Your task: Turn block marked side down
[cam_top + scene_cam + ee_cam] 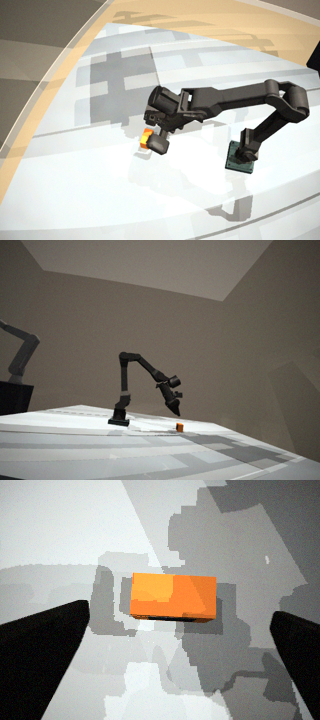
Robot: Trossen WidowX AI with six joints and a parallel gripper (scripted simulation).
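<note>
My gripper tip is now 70 mm above the orange block and 10 mm short of it.
</note>
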